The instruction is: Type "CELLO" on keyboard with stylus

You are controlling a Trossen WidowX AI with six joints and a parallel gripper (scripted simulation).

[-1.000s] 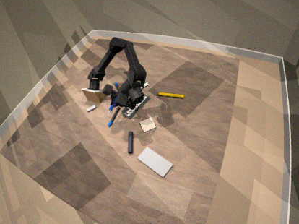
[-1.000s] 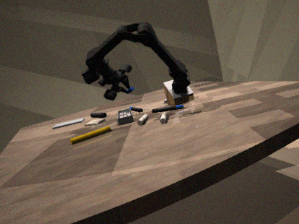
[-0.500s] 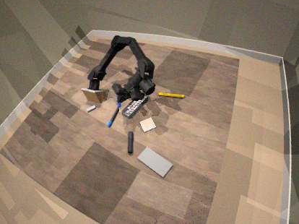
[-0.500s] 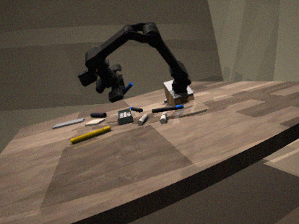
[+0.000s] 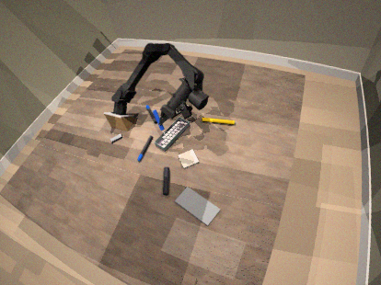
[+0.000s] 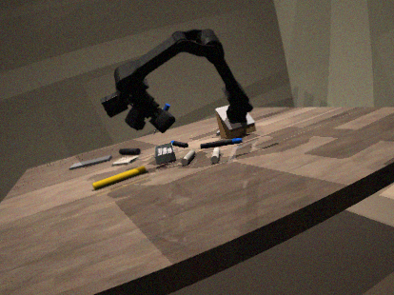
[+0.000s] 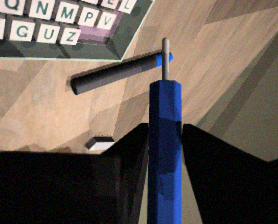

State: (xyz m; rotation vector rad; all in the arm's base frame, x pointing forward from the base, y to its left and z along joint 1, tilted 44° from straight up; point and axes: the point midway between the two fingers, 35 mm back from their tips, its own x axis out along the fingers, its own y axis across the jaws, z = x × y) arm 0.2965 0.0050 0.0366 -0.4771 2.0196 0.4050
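Right now my gripper tip is 150 mm short of the white card, 110 mm above it and 40 mm to the left of it. Also, from my gripper tip: dark cylinder 180 mm to the right, 130 mm ahead, 100 mm below; yellow marker 200 mm to the left, 170 mm ahead, 110 mm below; stylus 10 mm below, 10 mm ahead.
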